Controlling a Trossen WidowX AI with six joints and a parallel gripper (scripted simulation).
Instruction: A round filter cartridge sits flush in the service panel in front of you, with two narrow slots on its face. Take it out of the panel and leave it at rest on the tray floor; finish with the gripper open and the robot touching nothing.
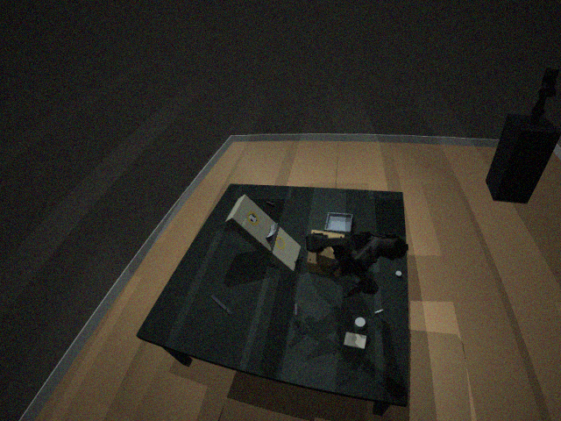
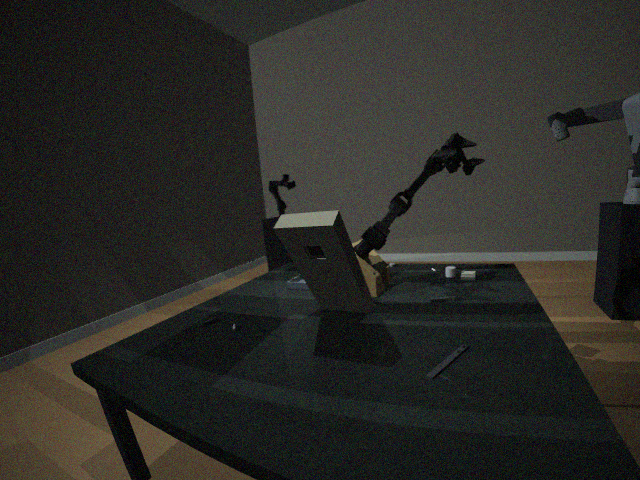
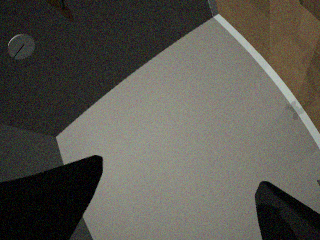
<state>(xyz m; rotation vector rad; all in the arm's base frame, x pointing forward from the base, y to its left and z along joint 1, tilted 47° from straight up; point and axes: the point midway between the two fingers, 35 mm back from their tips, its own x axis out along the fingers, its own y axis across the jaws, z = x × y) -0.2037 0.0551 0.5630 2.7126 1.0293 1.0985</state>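
My gripper tip is 520 mm short of the round grey filter cartridge, 460 mm to the left of it and 250 mm above it. Also, from my gripper tip: grey tray (120 mm ahead, 760 mm to the right, 510 mm below).
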